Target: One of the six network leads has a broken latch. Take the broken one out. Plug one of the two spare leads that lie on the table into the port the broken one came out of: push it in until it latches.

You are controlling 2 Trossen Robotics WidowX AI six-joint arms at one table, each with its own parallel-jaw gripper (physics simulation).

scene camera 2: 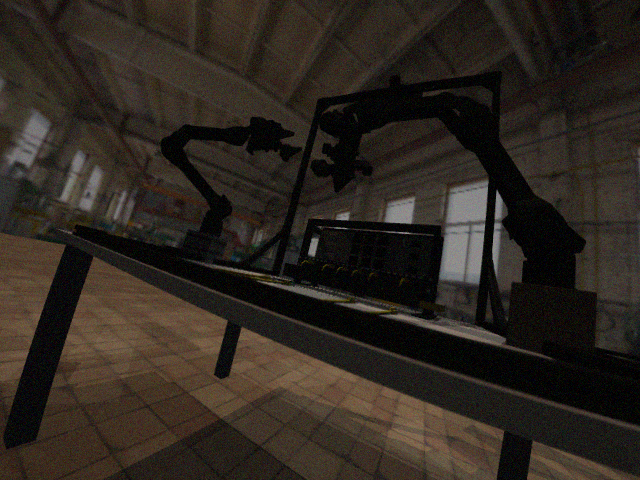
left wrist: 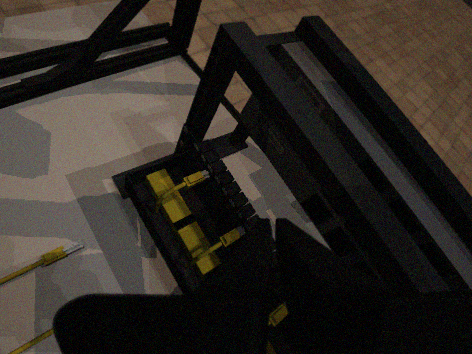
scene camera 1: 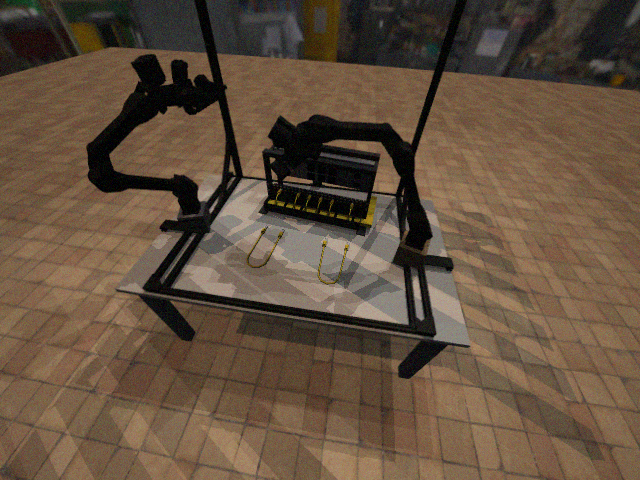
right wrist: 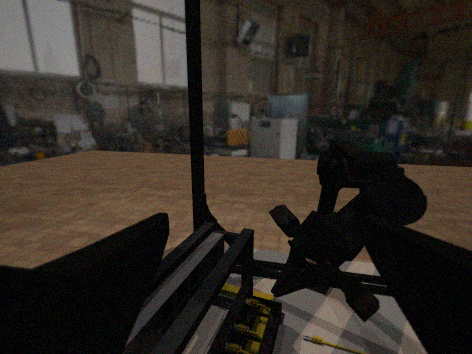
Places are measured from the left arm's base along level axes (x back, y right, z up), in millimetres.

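Where they show: left gripper, between the fingertips: (scene camera 2: 336, 192) (left wrist: 272, 228) (scene camera 1: 292, 159) (right wrist: 273, 294); right gripper, between the fingertips: (scene camera 2: 298, 141) (scene camera 1: 223, 91) (right wrist: 264, 223); left arm's base, origin of its link: (scene camera 2: 548, 289) (scene camera 1: 415, 242); right arm's base, origin of its link: (scene camera 2: 208, 235) (scene camera 1: 191, 209).
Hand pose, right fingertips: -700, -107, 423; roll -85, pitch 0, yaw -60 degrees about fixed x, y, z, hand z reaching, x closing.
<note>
Things, the pixels of their top centre, and the offset from my right fingertips, as dx, dy, dz. Level surfaces: height alone.
- black patch-panel rack, centre of its top: (left wrist: 406, 234) (right wrist: 206, 280) (scene camera 2: 366, 223) (scene camera 1: 319, 158) +229, +217, -262
- table, height of its surface: dz -525
- spare lead's plug, centre of its top: (left wrist: 62, 250) +97, -34, -512
A black patch-panel rack (scene camera 1: 369, 161) (scene camera 2: 375, 229) (left wrist: 284, 105) stands at the back of the table (scene camera 1: 444, 305). A row of yellow network leads (scene camera 1: 309, 202) (right wrist: 257, 307) is plugged in at its foot. In the left wrist view I see the plugs of three of them (left wrist: 197, 177) (left wrist: 232, 237) (left wrist: 278, 314). Two spare yellow leads (scene camera 1: 258, 265) (scene camera 1: 329, 283) lie as U-shapes on the table in front. My left gripper (scene camera 1: 284, 166) (scene camera 2: 339, 183) (right wrist: 273, 294) is shut and empty, hanging above the left end of the rack. My right gripper (scene camera 1: 215, 87) (scene camera 2: 294, 143) is open and empty, high at the far left.
A black frame lies around the table top, with two tall slanted posts (scene camera 1: 223, 110) (scene camera 1: 434, 86) behind the rack. The arm bases (scene camera 1: 191, 216) (scene camera 1: 420, 252) sit at the table's left and right sides. One spare lead's plug (left wrist: 69, 249) (right wrist: 329, 342) shows in both wrist views.
</note>
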